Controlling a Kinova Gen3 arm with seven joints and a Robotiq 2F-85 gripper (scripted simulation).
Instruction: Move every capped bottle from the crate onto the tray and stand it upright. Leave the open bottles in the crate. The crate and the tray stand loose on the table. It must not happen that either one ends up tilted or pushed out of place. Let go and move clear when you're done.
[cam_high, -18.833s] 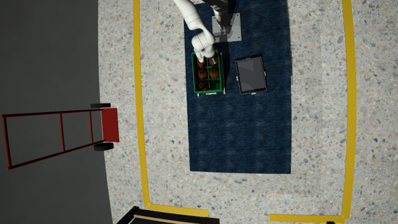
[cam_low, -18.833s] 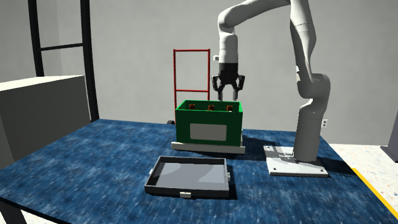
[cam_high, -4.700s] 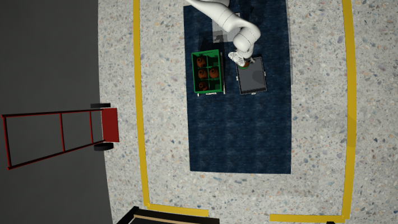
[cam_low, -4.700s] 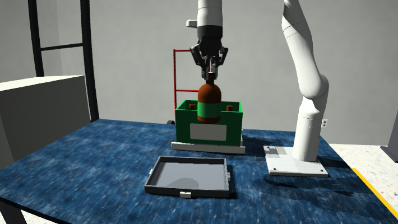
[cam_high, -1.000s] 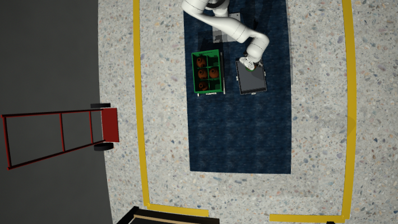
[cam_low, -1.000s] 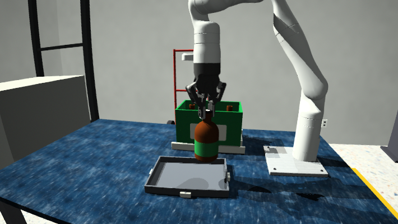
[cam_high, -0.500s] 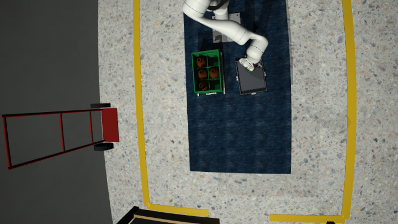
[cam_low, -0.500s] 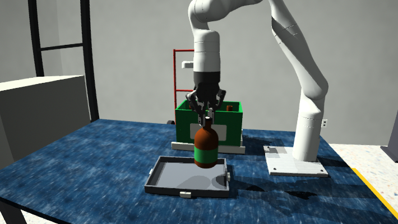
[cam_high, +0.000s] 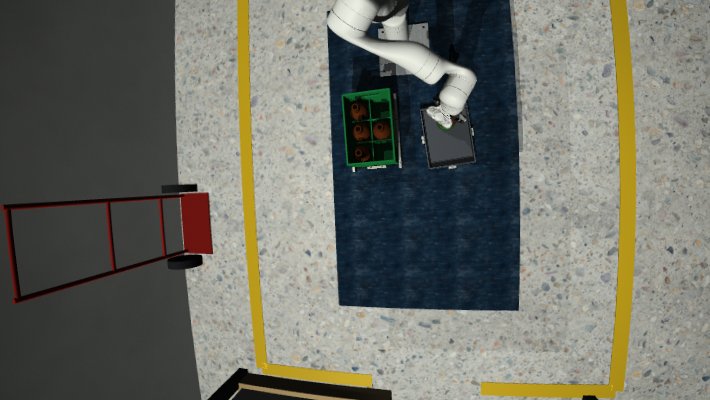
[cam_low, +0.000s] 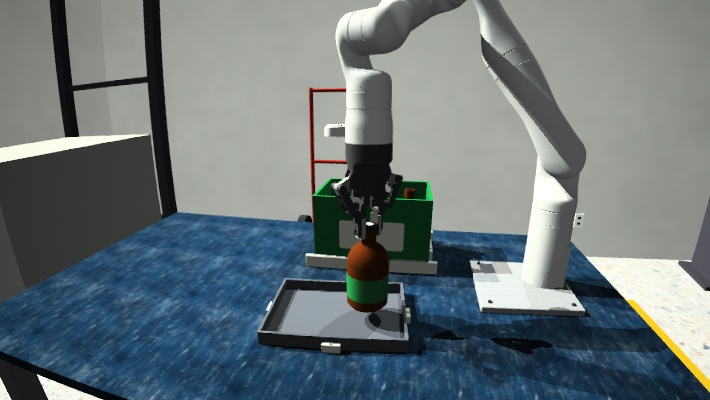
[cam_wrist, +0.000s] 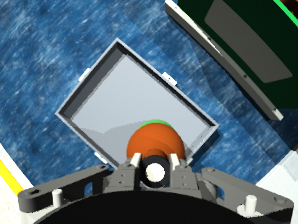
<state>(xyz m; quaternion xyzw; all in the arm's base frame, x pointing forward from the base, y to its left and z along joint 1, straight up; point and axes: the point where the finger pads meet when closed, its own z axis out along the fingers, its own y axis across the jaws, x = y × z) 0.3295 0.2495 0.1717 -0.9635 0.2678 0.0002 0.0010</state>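
Now: hand 70 mm above the bottle. From my hand the other things lie so: grey tray 50 mm ahead, 20 mm to the left, 170 mm below; then green crate 90 mm ahead, 280 mm to the right, 100 mm below.
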